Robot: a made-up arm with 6 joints.
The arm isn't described. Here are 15 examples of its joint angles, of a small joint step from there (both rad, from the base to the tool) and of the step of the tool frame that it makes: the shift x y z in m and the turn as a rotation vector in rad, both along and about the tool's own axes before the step.
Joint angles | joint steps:
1: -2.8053 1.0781 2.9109 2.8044 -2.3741 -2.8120 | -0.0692 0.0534 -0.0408 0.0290 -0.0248 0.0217
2: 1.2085 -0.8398 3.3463 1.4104 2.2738 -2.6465 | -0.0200 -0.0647 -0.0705 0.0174 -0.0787 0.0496
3: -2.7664 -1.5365 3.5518 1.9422 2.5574 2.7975 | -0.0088 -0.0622 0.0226 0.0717 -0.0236 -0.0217
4: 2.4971 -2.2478 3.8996 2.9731 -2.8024 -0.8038 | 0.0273 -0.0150 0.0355 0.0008 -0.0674 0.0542
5: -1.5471 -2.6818 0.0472 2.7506 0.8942 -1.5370 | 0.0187 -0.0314 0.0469 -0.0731 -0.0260 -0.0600
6: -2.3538 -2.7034 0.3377 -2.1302 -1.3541 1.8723 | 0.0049 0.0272 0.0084 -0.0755 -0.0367 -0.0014
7: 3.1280 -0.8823 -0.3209 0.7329 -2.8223 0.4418 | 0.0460 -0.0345 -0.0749 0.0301 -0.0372 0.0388
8: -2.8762 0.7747 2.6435 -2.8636 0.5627 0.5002 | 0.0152 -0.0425 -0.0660 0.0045 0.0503 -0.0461
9: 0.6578 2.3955 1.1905 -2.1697 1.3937 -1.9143 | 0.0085 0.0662 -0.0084 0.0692 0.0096 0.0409
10: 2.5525 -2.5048 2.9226 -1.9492 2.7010 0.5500 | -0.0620 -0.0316 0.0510 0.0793 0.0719 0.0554
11: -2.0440 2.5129 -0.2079 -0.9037 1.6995 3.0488 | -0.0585 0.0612 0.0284 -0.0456 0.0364 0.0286
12: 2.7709 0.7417 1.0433 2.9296 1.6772 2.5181 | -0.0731 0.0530 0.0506 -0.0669 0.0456 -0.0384
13: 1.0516 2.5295 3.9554 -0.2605 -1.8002 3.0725 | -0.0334 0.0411 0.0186 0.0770 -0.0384 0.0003
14: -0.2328 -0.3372 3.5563 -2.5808 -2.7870 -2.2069 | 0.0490 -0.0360 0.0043 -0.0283 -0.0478 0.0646
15: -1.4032 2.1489 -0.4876 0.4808 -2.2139 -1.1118 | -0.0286 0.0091 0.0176 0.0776 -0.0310 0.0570
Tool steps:
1: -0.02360 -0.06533 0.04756 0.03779 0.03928 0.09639
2: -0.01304 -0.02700 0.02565 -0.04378 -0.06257 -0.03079
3: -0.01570 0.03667 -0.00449 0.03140 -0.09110 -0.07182
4: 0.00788 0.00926 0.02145 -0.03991 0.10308 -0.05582
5: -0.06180 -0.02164 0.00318 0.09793 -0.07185 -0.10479
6: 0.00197 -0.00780 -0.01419 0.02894 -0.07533 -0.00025
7: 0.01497 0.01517 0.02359 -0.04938 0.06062 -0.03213
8: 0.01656 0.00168 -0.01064 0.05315 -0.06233 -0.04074
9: 0.05147 0.03064 0.05967 -0.11768 0.07665 0.02411
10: -0.02878 0.04822 0.02318 0.01228 -0.03195 -0.10577
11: -0.03511 0.00337 0.02792 -0.03261 -0.02085 0.07060
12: 0.00116 -0.04771 0.06128 0.10031 0.05694 0.02443
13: -0.01878 0.01236 0.02046 0.03649 -0.05186 0.10798
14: -0.02395 -0.01573 -0.03197 -0.07553 -0.07757 -0.02421
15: -0.01794 -0.00490 -0.00108 -0.03183 -0.04866 -0.03849
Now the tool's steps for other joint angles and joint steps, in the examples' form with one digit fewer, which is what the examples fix.
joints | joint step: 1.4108 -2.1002 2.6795 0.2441 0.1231 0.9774 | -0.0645 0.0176 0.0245 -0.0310 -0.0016 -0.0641
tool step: -0.0102 0.0200 0.0192 0.1580 0.0119 -0.0136
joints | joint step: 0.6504 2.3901 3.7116 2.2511 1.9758 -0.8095 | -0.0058 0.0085 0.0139 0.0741 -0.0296 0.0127
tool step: 0.0074 -0.0004 0.0026 0.0147 0.0777 0.0274
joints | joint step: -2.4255 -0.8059 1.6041 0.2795 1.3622 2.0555 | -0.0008 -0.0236 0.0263 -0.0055 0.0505 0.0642
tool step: 0.0391 -0.0044 -0.0149 -0.0761 0.0551 -0.0822
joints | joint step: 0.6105 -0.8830 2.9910 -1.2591 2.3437 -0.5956 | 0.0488 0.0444 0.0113 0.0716 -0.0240 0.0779
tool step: 0.0571 -0.0339 0.0091 -0.0380 0.0561 0.0890
